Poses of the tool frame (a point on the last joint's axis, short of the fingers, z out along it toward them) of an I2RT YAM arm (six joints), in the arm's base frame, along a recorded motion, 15 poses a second.
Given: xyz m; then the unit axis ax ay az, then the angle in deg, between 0 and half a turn.
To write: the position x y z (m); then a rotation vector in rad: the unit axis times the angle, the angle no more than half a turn. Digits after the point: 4 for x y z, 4 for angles.
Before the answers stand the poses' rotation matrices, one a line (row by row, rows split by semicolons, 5 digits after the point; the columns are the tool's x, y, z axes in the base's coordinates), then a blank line. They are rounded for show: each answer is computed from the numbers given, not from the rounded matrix.
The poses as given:
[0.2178 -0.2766 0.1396 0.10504 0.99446 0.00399 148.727]
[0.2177 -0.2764 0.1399 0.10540 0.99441 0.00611 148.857]
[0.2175 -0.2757 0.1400 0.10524 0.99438 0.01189 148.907]
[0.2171 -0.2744 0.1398 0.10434 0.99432 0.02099 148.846]
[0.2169 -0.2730 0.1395 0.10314 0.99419 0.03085 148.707]
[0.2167 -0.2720 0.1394 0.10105 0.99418 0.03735 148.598]
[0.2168 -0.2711 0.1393 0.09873 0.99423 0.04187 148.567]
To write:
-0.83424 0.19167 0.51702; 0.19581 0.97951 -0.04717; -0.51546 0.06189 -0.85467
-0.83526 0.19136 0.51548; 0.19768 0.97931 -0.04323; -0.51309 0.06579 -0.85581
-0.83577 0.18812 0.51585; 0.20040 0.97918 -0.03240; -0.51120 0.07630 -0.85607
-0.83558 0.18167 0.51847; 0.20339 0.97898 -0.01525; -0.51034 0.09271 -0.85496
-0.83479 0.17414 0.52230; 0.20619 0.97851 0.00331; -0.51050 0.11045 -0.85276
-0.83461 0.16675 0.52500; 0.20567 0.97849 0.01618; -0.51101 0.12148 -0.85095
-0.83519 0.16008 0.52615; 0.20375 0.97869 0.02566; -0.51083 0.12864 -0.85000

[0.2178 -0.2766 0.1396 0.2727 2.5814 0.0104]
[0.2177 -0.2764 0.1399 0.2738 2.5835 0.0159]
[0.2175 -0.2757 0.1400 0.2735 2.5843 0.0309]
[0.2171 -0.2744 0.1398 0.2711 2.5831 0.0545]
[0.2169 -0.2730 0.1395 0.2677 2.5803 0.0801]
[0.2167 -0.2720 0.1394 0.2621 2.5784 0.0969]
[0.2168 -0.2711 0.1393 0.2560 2.5780 0.1086]

